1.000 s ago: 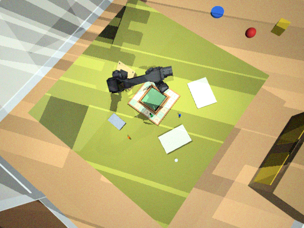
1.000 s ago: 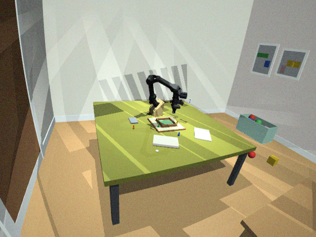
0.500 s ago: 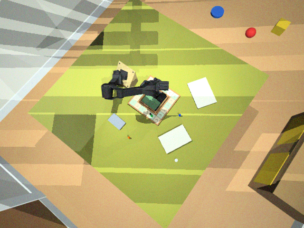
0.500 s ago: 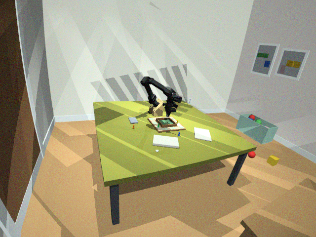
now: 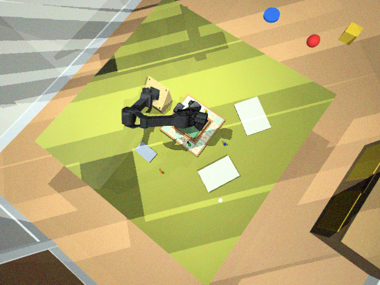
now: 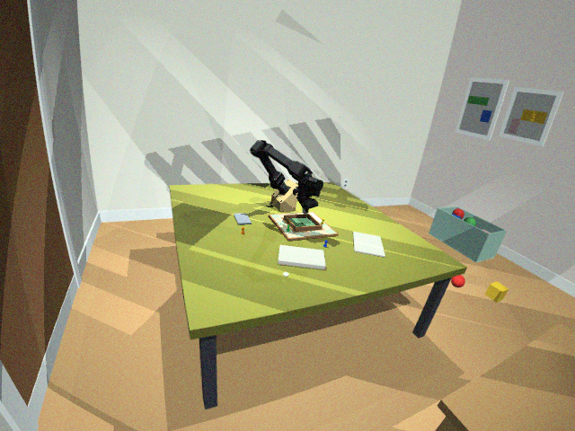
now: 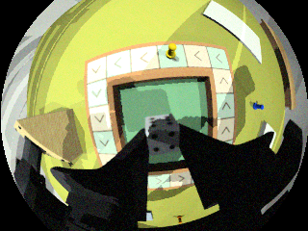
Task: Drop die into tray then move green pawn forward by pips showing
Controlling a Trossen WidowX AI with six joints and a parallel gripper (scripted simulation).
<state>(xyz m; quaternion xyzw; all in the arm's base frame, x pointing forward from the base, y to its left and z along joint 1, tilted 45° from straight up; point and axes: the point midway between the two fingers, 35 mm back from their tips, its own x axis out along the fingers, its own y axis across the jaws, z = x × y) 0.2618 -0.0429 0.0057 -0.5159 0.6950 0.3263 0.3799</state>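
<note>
Now: the green pawn 5 cm ahead of my gripper tip, 13 cm to the right of it and 6 cm below it. Also, from my gripper tip: grey die (right at my gripper tip); blue pawn (23 cm ahead, 3 cm to the right, 7 cm below); orange pawn (2 cm behind, 35 cm to the right, 7 cm below).
</note>
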